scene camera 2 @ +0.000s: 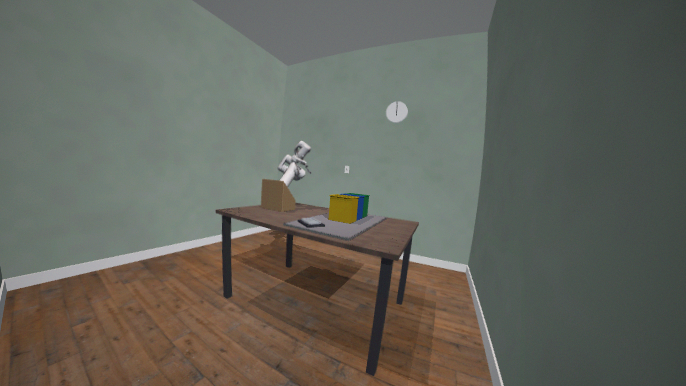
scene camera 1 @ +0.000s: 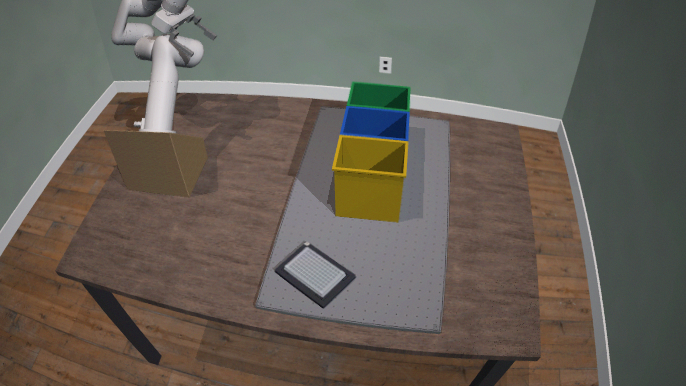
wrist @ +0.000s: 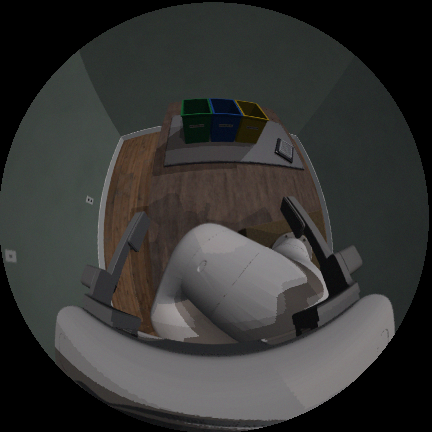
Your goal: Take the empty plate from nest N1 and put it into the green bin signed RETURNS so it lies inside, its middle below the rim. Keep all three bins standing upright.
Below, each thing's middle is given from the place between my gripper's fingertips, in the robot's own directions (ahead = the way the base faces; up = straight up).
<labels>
My gripper is now 54 cm short of the green bin (scene camera 1: 369,95), 6 cm to the left of it and 25 cm above it. Also, from my hand: yellow bin (scene camera 1: 369,172) (51 cm ahead, 32 cm to the right, 25 cm below); then pale plate (scene camera 1: 311,269) (37 cm ahead, 57 cm to the right, 32 cm below); then blue bin (scene camera 1: 358,121) (52 cm ahead, 19 cm to the right, 25 cm below).
</labels>
